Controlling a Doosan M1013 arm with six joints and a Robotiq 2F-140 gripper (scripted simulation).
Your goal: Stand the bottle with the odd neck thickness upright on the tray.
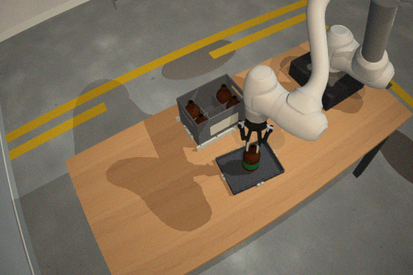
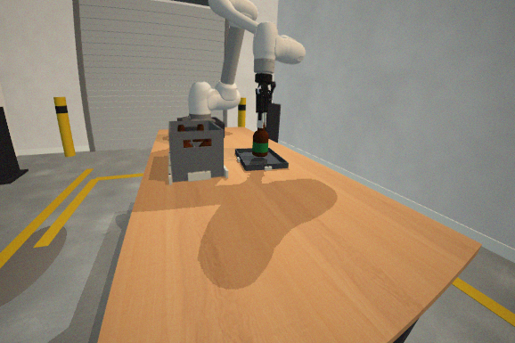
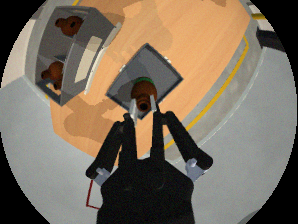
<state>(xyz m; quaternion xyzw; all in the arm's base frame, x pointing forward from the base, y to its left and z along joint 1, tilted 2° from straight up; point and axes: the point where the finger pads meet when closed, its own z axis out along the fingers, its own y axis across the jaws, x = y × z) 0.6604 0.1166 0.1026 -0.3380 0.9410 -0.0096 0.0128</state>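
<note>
Now: hand 9 cm above the glass bottle. Round my hand: dark tray: 18 cm below; grey crate: 30 cm to the right, 11 cm below, 3 cm behind.
</note>
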